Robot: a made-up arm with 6 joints. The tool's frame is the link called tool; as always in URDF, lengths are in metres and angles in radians. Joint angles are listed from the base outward.
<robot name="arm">
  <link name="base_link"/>
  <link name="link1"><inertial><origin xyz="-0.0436 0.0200 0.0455"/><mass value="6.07"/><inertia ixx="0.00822" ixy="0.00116" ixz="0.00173" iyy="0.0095" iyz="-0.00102" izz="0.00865"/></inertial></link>
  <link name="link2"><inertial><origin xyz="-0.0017 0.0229 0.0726"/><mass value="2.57"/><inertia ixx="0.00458" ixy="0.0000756" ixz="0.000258" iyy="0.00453" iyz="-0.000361" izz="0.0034"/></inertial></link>
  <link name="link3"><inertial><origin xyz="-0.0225 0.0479 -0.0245"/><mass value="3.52"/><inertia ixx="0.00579" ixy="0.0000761" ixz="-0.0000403" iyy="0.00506" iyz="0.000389" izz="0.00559"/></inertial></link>
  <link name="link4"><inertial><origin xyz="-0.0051 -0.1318 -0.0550"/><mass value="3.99"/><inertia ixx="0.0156" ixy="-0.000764" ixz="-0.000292" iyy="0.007" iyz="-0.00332" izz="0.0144"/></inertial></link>
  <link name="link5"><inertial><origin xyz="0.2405 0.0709 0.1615"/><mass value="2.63"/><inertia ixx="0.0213" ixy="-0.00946" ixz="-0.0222" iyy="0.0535" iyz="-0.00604" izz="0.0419"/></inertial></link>
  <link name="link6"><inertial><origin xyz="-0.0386 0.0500 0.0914"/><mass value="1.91"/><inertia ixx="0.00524" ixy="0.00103" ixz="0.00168" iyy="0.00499" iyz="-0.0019" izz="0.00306"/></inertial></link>
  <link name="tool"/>
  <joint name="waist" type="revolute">
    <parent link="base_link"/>
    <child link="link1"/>
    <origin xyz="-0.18 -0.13 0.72" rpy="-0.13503 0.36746 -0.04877"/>
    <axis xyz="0 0 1"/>
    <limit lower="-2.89" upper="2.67"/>
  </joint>
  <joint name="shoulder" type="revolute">
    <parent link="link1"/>
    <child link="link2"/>
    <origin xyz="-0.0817 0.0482 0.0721" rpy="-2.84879 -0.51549 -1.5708"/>
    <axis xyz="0 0 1"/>
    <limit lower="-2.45" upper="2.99"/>
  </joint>
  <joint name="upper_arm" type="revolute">
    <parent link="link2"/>
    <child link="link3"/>
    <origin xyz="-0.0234 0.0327 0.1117" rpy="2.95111 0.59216 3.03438"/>
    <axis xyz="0 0 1"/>
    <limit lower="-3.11" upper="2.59"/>
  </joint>
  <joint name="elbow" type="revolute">
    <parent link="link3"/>
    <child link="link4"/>
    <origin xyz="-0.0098 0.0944 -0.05" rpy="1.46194 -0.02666 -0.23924"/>
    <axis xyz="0 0 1"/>
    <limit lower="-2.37" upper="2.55"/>
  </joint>
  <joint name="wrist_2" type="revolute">
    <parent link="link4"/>
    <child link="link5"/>
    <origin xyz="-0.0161 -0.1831 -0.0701" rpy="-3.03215 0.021 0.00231"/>
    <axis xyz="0 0 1"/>
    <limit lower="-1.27" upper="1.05"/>
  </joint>
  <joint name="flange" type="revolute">
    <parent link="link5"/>
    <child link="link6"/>
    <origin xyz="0.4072 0.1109 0.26" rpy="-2.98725 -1.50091 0"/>
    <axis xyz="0 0 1"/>
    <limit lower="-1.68" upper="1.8"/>
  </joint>
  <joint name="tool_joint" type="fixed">
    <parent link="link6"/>
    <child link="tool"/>
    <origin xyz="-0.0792 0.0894 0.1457" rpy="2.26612 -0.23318 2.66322"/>
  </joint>
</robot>
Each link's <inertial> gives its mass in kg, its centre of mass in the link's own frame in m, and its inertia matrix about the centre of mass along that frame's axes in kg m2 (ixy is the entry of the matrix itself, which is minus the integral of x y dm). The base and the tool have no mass. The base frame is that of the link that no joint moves.
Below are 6 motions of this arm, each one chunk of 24 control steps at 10 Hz.
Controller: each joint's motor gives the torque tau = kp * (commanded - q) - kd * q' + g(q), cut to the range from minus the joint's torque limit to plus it. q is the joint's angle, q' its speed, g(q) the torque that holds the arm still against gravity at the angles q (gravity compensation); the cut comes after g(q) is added. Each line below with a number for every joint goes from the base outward.
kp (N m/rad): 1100 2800 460 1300 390 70
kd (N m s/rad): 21 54 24 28 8.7 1.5
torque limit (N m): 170 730 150 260 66 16
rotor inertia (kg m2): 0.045 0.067 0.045 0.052 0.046 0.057
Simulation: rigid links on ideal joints. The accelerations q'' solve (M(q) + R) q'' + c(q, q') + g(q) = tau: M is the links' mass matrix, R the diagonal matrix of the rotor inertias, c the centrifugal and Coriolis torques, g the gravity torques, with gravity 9.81 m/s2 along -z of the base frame. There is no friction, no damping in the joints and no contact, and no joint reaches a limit. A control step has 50 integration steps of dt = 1/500 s. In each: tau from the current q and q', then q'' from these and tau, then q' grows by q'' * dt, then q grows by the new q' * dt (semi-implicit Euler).
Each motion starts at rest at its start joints. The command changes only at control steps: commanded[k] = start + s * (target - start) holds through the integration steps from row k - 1 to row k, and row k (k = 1, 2, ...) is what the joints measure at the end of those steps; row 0 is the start. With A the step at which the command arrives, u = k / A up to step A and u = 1 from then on. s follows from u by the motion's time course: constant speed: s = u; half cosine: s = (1 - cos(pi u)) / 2; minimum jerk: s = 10 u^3 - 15 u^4 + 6 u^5; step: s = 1 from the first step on.
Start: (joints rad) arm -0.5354 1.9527 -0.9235 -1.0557 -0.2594 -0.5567
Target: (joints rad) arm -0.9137 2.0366 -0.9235 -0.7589 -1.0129 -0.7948
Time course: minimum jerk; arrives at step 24
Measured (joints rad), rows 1 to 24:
1: -0.5356 1.9527 -0.9234 -1.0555 -0.2599 -0.5569
2: -0.5374 1.9531 -0.9230 -1.0542 -0.2633 -0.5583
3: -0.5420 1.9542 -0.9229 -1.0506 -0.2725 -0.5614
4: -0.5501 1.9563 -0.9234 -1.0442 -0.2890 -0.5665
5: -0.5620 1.9591 -0.9241 -1.0349 -0.3128 -0.5740
6: -0.5776 1.9628 -0.9248 -1.0226 -0.3441 -0.5839
7: -0.5968 1.9673 -0.9257 -1.0075 -0.3828 -0.5960
8: -0.6193 1.9726 -0.9266 -0.9897 -0.4282 -0.6102
9: -0.6445 1.9784 -0.9276 -0.9697 -0.4792 -0.6262
10: -0.6718 1.9846 -0.9285 -0.9481 -0.5344 -0.6435
11: -0.7004 1.9911 -0.9292 -0.9254 -0.5924 -0.6616
12: -0.7297 1.9976 -0.9296 -0.9022 -0.6517 -0.6802
13: -0.7588 2.0041 -0.9299 -0.8791 -0.7104 -0.6986
14: -0.7869 2.0102 -0.9298 -0.8568 -0.7671 -0.7164
15: -0.8133 2.0159 -0.9294 -0.8360 -0.8201 -0.7331
16: -0.8374 2.0211 -0.9288 -0.8170 -0.8681 -0.7482
17: -0.8586 2.0256 -0.9280 -0.8004 -0.9100 -0.7615
18: -0.8765 2.0293 -0.9272 -0.7866 -0.9448 -0.7726
19: -0.8907 2.0322 -0.9263 -0.7756 -0.9722 -0.7813
20: -0.9012 2.0344 -0.9255 -0.7677 -0.9920 -0.7877
21: -0.9082 2.0357 -0.9248 -0.7625 -1.0047 -0.7918
22: -0.9121 2.0364 -0.9242 -0.7598 -1.0112 -0.7940
23: -0.9136 2.0366 -0.9238 -0.7589 -1.0132 -0.7948
24: -0.9137 2.0366 -0.9236 -0.7589 -1.0129 -0.7948

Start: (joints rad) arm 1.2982 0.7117 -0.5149 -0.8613 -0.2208 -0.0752
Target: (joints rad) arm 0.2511 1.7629 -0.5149 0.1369 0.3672 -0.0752
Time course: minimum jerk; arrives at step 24
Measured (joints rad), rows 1 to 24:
1: 1.2973 0.7125 -0.5149 -0.8606 -0.2202 -0.0752
2: 1.2913 0.7177 -0.5149 -0.8562 -0.2168 -0.0752
3: 1.2773 0.7304 -0.5162 -0.8448 -0.2099 -0.0749
4: 1.2537 0.7523 -0.5184 -0.8247 -0.1985 -0.0750
5: 1.2198 0.7844 -0.5210 -0.7949 -0.1814 -0.0751
6: 1.1754 0.8270 -0.5238 -0.7552 -0.1585 -0.0754
7: 1.1210 0.8798 -0.5266 -0.7058 -0.1301 -0.0759
8: 1.0575 0.9418 -0.5294 -0.6476 -0.0965 -0.0765
9: 0.9864 1.0116 -0.5320 -0.5819 -0.0584 -0.0771
10: 0.9096 1.0875 -0.5341 -0.5103 -0.0166 -0.0776
11: 0.8291 1.1675 -0.5358 -0.4348 0.0277 -0.0779
12: 0.7471 1.2494 -0.5371 -0.3572 0.0733 -0.0780
13: 0.6659 1.3311 -0.5378 -0.2799 0.1190 -0.0778
14: 0.5876 1.4101 -0.5379 -0.2048 0.1634 -0.0774
15: 0.5145 1.4845 -0.5376 -0.1339 0.2053 -0.0769
16: 0.4483 1.5523 -0.5367 -0.0692 0.2435 -0.0764
17: 0.3907 1.6117 -0.5352 -0.0121 0.2772 -0.0759
18: 0.3428 1.6616 -0.5331 0.0360 0.3056 -0.0755
19: 0.3053 1.7011 -0.5306 0.0745 0.3283 -0.0751
20: 0.2783 1.7302 -0.5276 0.1030 0.3454 -0.0749
21: 0.2611 1.7492 -0.5244 0.1220 0.3570 -0.0747
22: 0.2526 1.7594 -0.5212 0.1325 0.3637 -0.0747
23: 0.2503 1.7629 -0.5182 0.1365 0.3666 -0.0748
24: 0.2511 1.7629 -0.5157 0.1369 0.3672 -0.0752

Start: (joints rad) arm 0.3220 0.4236 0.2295 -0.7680 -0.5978 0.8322
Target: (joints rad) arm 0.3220 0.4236 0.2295 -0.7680 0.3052 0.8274
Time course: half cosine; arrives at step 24
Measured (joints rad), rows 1 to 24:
1: 0.3219 0.4236 0.2294 -0.7681 -0.5936 0.8318
2: 0.3217 0.4237 0.2295 -0.7685 -0.5804 0.8320
3: 0.3214 0.4238 0.2297 -0.7690 -0.5594 0.8326
4: 0.3212 0.4239 0.2299 -0.7694 -0.5320 0.8325
5: 0.3210 0.4240 0.2299 -0.7697 -0.4979 0.8326
6: 0.3208 0.4241 0.2301 -0.7701 -0.4576 0.8327
7: 0.3207 0.4241 0.2302 -0.7704 -0.4121 0.8327
8: 0.3205 0.4242 0.2303 -0.7706 -0.3621 0.8326
9: 0.3204 0.4242 0.2304 -0.7708 -0.3084 0.8326
10: 0.3204 0.4242 0.2305 -0.7710 -0.2519 0.8324
11: 0.3204 0.4242 0.2307 -0.7712 -0.1937 0.8323
12: 0.3204 0.4242 0.2308 -0.7712 -0.1347 0.8321
13: 0.3205 0.4241 0.2309 -0.7713 -0.0758 0.8319
14: 0.3206 0.4241 0.2310 -0.7712 -0.0182 0.8316
15: 0.3207 0.4240 0.2311 -0.7711 0.0373 0.8314
16: 0.3209 0.4239 0.2312 -0.7710 0.0896 0.8310
17: 0.3210 0.4238 0.2312 -0.7708 0.1379 0.8307
18: 0.3212 0.4237 0.2312 -0.7706 0.1814 0.8303
19: 0.3214 0.4236 0.2312 -0.7703 0.2192 0.8299
20: 0.3215 0.4235 0.2311 -0.7700 0.2509 0.8295
21: 0.3217 0.4235 0.2309 -0.7696 0.2758 0.8291
22: 0.3218 0.4235 0.2307 -0.7692 0.2935 0.8287
23: 0.3219 0.4235 0.2305 -0.7688 0.3038 0.8283
24: 0.3220 0.4236 0.2302 -0.7684 0.3063 0.8279

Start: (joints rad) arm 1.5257 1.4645 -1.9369 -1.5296 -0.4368 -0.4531
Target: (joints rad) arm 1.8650 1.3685 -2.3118 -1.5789 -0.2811 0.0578
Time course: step
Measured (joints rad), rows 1 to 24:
1: 1.8570 1.3725 -2.3059 -1.5761 -0.2965 0.1627
2: 1.9290 1.3459 -2.2402 -1.6164 -0.1625 0.0840
3: 1.8787 1.3623 -2.2618 -1.5867 -0.2493 0.0781
4: 1.8330 1.3807 -2.3420 -1.5612 -0.3375 0.0259
5: 1.8484 1.3749 -2.3460 -1.5692 -0.3132 0.0451
6: 1.8787 1.3636 -2.3042 -1.5867 -0.2550 0.0686
7: 1.8782 1.3634 -2.2897 -1.5863 -0.2566 0.0697
8: 1.8604 1.3701 -2.3106 -1.5764 -0.2884 0.0535
9: 1.8564 1.3718 -2.3239 -1.5740 -0.2974 0.0504
10: 1.8653 1.3685 -2.3157 -1.5790 -0.2807 0.0580
11: 1.8700 1.3666 -2.3059 -1.5817 -0.2718 0.0622
12: 1.8661 1.3680 -2.3080 -1.5796 -0.2788 0.0588
13: 1.8624 1.3695 -2.3142 -1.5775 -0.2858 0.0556
14: 1.8637 1.3690 -2.3146 -1.5781 -0.2836 0.0567
15: 1.8661 1.3681 -2.3111 -1.5795 -0.2791 0.0588
16: 1.8660 1.3681 -2.3100 -1.5795 -0.2791 0.0587
17: 1.8646 1.3686 -2.3117 -1.5787 -0.2817 0.0575
18: 1.8643 1.3688 -2.3128 -1.5785 -0.2824 0.0572
19: 1.8650 1.3685 -2.3121 -1.5789 -0.2811 0.0578
20: 1.8654 1.3683 -2.3113 -1.5791 -0.2804 0.0582
21: 1.8651 1.3685 -2.3115 -1.5790 -0.2809 0.0579
22: 1.8648 1.3686 -2.3120 -1.5788 -0.2815 0.0576
23: 1.8649 1.3685 -2.3120 -1.5788 -0.2813 0.0577
24: 1.8651 1.3685 -2.3117 -1.5790 -0.2809 0.0579

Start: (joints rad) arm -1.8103 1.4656 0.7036 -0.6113 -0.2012 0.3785
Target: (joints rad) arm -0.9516 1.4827 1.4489 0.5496 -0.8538 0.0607
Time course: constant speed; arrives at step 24
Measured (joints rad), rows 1 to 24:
1: -1.7712 1.4646 0.7345 -0.5621 -0.2319 0.3679
2: -1.7284 1.4640 0.7581 -0.5058 -0.2850 0.3363
3: -1.6956 1.4653 0.7889 -0.4603 -0.3032 0.3305
4: -1.6624 1.4664 0.8240 -0.4148 -0.3208 0.3221
5: -1.6246 1.4667 0.8542 -0.3642 -0.3550 0.3047
6: -1.5883 1.4672 0.8844 -0.3152 -0.3848 0.2902
7: -1.5538 1.4682 0.9163 -0.2680 -0.4079 0.2794
8: -1.5181 1.4689 0.9474 -0.2196 -0.4352 0.2661
9: -1.4818 1.4694 0.9785 -0.1707 -0.4643 0.2517
10: -1.4464 1.4701 1.0100 -0.1226 -0.4908 0.2388
11: -1.4109 1.4709 1.0411 -0.0744 -0.5174 0.2260
12: -1.3751 1.4716 1.0723 -0.0259 -0.5450 0.2125
13: -1.3394 1.4722 1.1037 0.0225 -0.5723 0.1991
14: -1.3038 1.4730 1.1350 0.0707 -0.5992 0.1860
15: -1.2681 1.4737 1.1663 0.1191 -0.6263 0.1728
16: -1.2324 1.4744 1.1977 0.1674 -0.6535 0.1595
17: -1.1967 1.4751 1.2290 0.2157 -0.6806 0.1462
18: -1.1610 1.4758 1.2604 0.2640 -0.7077 0.1330
19: -1.1253 1.4765 1.2918 0.3123 -0.7347 0.1197
20: -1.0895 1.4772 1.3232 0.3605 -0.7618 0.1065
21: -1.0538 1.4780 1.3546 0.4088 -0.7888 0.0932
22: -1.0180 1.4787 1.3860 0.4570 -0.8158 0.0799
23: -0.9822 1.4794 1.4174 0.5053 -0.8428 0.0666
24: -0.9463 1.4801 1.4487 0.5536 -0.8699 0.0533

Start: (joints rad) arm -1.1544 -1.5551 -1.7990 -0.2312 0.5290 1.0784
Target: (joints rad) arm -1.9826 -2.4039 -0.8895 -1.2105 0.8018 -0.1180
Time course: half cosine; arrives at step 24
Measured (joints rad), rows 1 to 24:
1: -1.1586 -1.5585 -1.7962 -0.2351 0.5294 1.0713
2: -1.1699 -1.5694 -1.7861 -0.2477 0.5332 1.0533
3: -1.1868 -1.5880 -1.7666 -0.2697 0.5423 1.0273
4: -1.2104 -1.6134 -1.7392 -0.2996 0.5543 0.9919
5: -1.2412 -1.6446 -1.7060 -0.3362 0.5668 0.9467
6: -1.2783 -1.6815 -1.6677 -0.3792 0.5807 0.8928
7: -1.3202 -1.7236 -1.6240 -0.4284 0.5970 0.8319
8: -1.3660 -1.7703 -1.5756 -0.4829 0.6152 0.7650
9: -1.4150 -1.8205 -1.5236 -0.5415 0.6341 0.6929
10: -1.4665 -1.8732 -1.4691 -0.6029 0.6529 0.6168
11: -1.5193 -1.9277 -1.4128 -0.6662 0.6715 0.5385
12: -1.5724 -1.9831 -1.3552 -0.7303 0.6897 0.4593
13: -1.6250 -2.0385 -1.2971 -0.7941 0.7073 0.3809
14: -1.6765 -2.0928 -1.2393 -0.8566 0.7238 0.3044
15: -1.7262 -2.1451 -1.1829 -0.9166 0.7391 0.2311
16: -1.7734 -2.1946 -1.1289 -0.9733 0.7529 0.1623
17: -1.8173 -2.2405 -1.0781 -1.0257 0.7655 0.0990
18: -1.8573 -2.2820 -1.0316 -1.0729 0.7765 0.0424
19: -1.8926 -2.3183 -0.9903 -1.1142 0.7860 -0.0067
20: -1.9227 -2.3489 -0.9552 -1.1489 0.7937 -0.0477
21: -1.9470 -2.3732 -0.9269 -1.1764 0.7995 -0.0797
22: -1.9650 -2.3907 -0.9060 -1.1963 0.8033 -0.1023
23: -1.9762 -2.4013 -0.8927 -1.2080 0.8050 -0.1150
24: -1.9806 -2.4046 -0.8874 -1.2115 0.8044 -0.1176

